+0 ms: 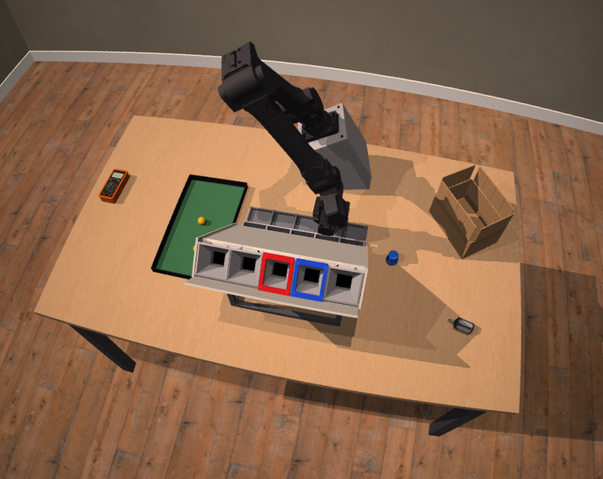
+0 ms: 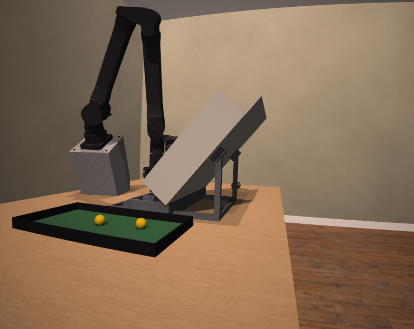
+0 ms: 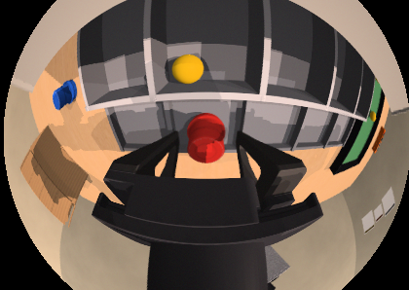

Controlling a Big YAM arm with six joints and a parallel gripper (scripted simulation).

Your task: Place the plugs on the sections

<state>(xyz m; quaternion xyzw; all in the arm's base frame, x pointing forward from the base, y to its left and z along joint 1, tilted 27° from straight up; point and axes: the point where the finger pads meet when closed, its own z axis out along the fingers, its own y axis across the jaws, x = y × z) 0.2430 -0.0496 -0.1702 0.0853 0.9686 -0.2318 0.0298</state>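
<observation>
My gripper is now 41 cm to the left of the green marble tray and 3 cm above it. The rest, counted from my hand: multimeter (17 cm behind, 76 cm to the right, 2 cm below); then sloped cover (18 cm ahead, 11 cm to the right, 17 cm above); then dark object (33 cm ahead, 38 cm to the left, 2 cm below).
</observation>
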